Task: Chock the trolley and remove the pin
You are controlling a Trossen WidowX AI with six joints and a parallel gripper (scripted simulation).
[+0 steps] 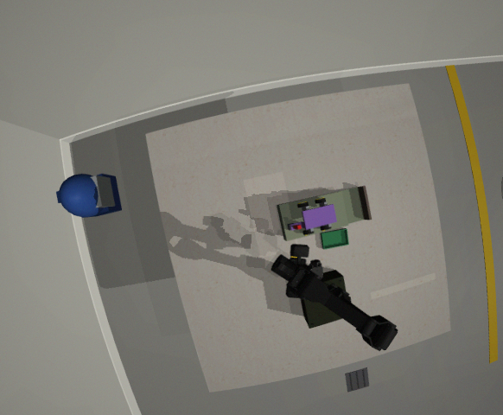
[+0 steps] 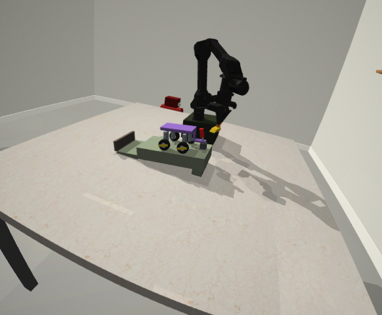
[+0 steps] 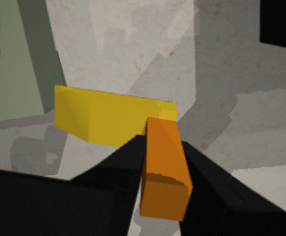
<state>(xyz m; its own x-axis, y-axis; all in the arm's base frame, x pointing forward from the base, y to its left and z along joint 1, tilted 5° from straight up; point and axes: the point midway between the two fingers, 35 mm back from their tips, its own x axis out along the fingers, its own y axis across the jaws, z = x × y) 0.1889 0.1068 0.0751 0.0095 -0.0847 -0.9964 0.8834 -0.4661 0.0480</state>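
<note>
The chock is 2 cm ahead of my gripper tip, 1 cm to the right of it and 1 cm below it. The rest, counted from my gripper tip: ramp 16 cm to the right, 13 cm ahead, 11 cm below; trolley 16 cm to the right, 13 cm ahead, 5 cm below; stop pin 13 cm ahead, 6 cm to the right, 3 cm below.
</note>
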